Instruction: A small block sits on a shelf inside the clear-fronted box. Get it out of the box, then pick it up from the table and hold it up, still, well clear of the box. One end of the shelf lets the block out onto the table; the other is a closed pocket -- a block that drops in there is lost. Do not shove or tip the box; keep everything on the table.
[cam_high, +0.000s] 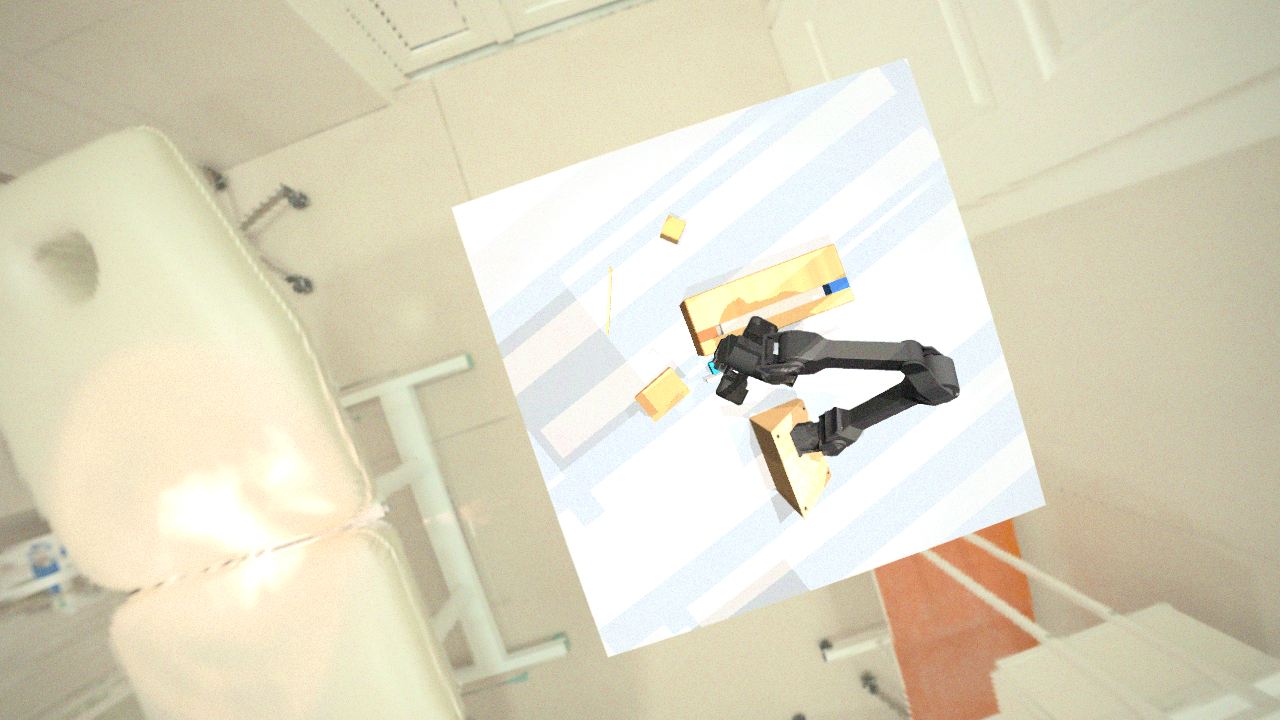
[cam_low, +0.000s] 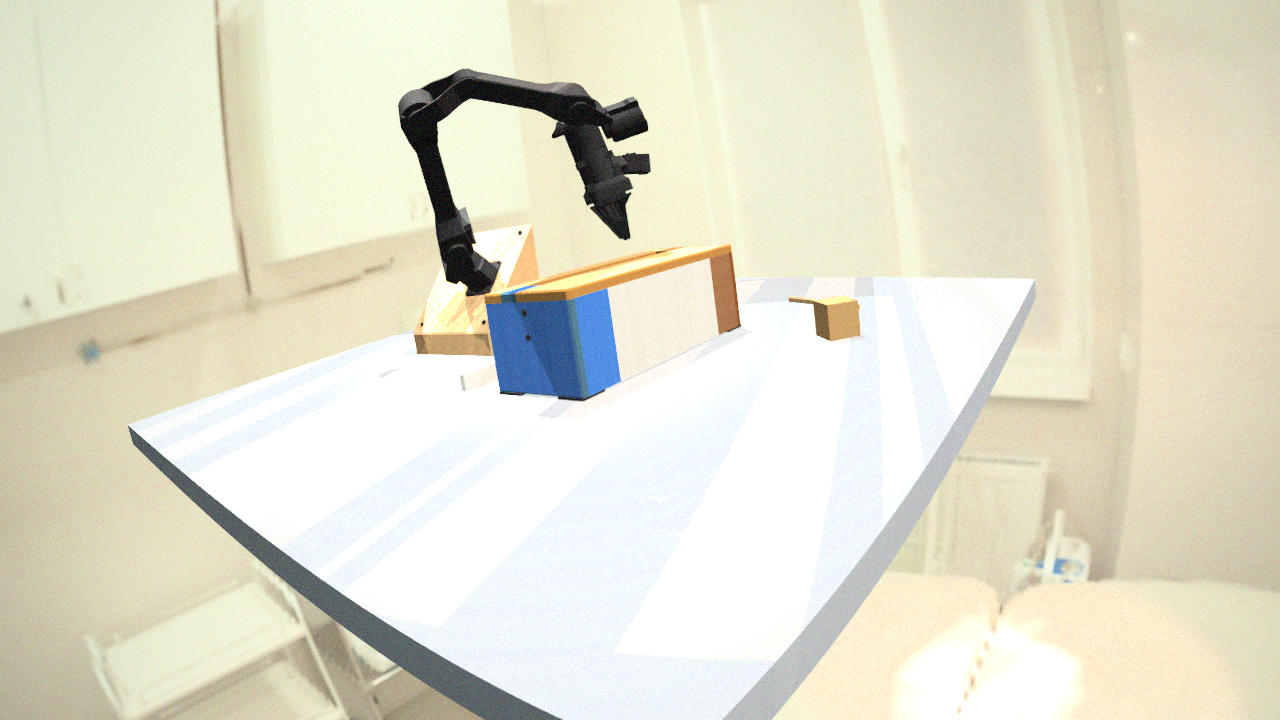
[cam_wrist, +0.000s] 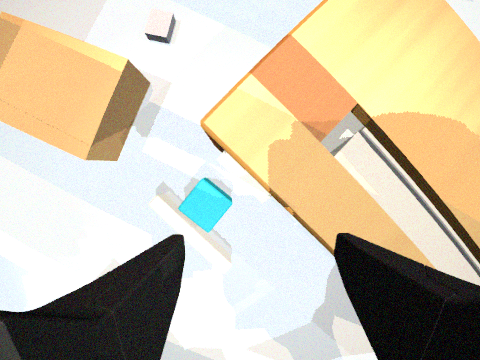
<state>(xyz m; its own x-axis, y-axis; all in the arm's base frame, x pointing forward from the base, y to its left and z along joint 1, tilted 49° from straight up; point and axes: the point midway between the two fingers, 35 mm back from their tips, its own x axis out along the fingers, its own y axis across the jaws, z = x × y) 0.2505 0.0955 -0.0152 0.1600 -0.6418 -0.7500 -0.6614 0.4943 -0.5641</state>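
Now: gripper tip 140 mm above the cyan block, 20 mm to the right of it and 20 mm past it. The rest, counted from my gripper tip: wooden cube 350 mm ahead, 130 mm below, 10 mm to the right; then thin stick 250 mm ahead, 210 mm to the left, 150 mm below; then long box 140 mm to the right, 90 mm below, 40 mm ahead.
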